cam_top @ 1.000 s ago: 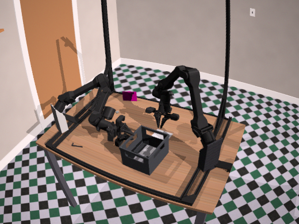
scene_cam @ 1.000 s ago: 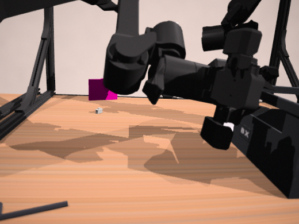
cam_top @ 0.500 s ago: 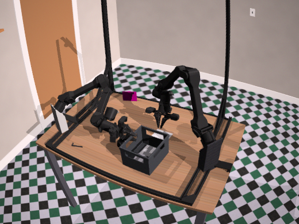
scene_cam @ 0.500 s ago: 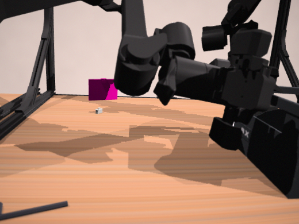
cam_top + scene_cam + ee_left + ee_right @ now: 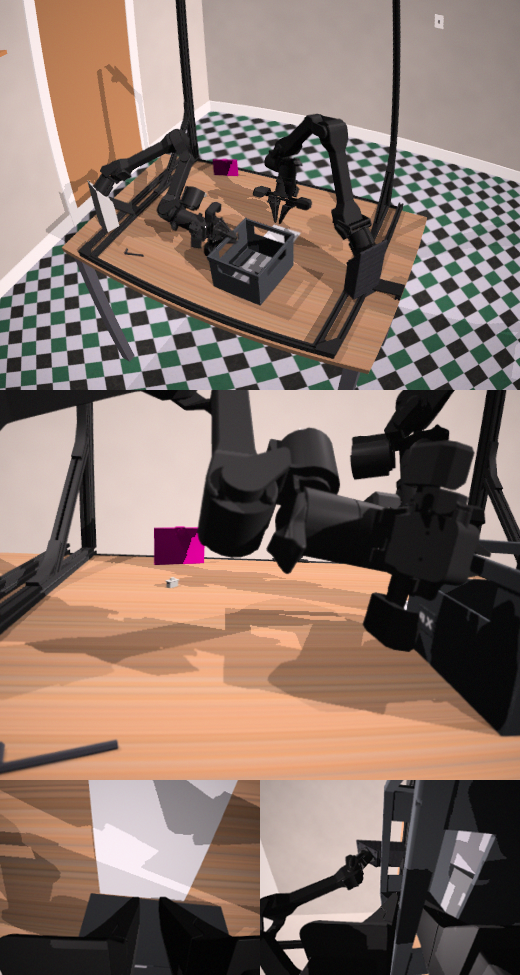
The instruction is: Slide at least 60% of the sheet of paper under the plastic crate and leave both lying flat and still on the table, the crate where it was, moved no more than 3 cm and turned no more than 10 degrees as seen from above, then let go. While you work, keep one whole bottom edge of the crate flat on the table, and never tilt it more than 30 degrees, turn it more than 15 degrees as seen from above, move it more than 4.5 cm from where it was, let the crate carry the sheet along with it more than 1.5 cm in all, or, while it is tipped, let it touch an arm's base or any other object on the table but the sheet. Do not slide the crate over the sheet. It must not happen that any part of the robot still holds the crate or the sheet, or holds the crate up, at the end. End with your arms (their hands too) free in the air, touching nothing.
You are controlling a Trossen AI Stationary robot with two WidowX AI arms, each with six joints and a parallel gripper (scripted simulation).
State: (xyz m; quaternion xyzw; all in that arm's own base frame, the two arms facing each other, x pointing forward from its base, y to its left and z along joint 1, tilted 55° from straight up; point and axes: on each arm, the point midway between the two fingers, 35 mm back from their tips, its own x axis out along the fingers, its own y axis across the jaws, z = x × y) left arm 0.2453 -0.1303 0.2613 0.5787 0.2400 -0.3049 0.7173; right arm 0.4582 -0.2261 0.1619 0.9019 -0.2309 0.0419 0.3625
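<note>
Right now my left hand is 10 cm above the paper and 3 cm short of it. The rest, counted from my left hand: magenta box: 34 cm to the right, 29 cm behind, 6 cm below.
</note>
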